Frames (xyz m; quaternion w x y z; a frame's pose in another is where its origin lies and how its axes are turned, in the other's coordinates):
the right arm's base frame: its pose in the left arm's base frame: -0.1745 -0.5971 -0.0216 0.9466 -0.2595 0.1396 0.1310
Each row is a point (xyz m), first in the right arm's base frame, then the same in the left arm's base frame.
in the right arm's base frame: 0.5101 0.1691 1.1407
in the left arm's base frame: 0.4679 0.2351 0.6746
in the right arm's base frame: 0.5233 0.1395 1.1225
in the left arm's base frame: 0.4861 0.2032 0.6687
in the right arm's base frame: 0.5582 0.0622 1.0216
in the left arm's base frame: 0.5234 0.0918 0.6088
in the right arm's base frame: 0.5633 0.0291 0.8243
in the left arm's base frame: 0.5000 -0.0389 0.4592
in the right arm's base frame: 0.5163 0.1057 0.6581
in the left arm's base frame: 0.3993 -0.0713 0.3026
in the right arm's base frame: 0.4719 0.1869 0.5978
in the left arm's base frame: 0.3203 -0.0434 0.2306
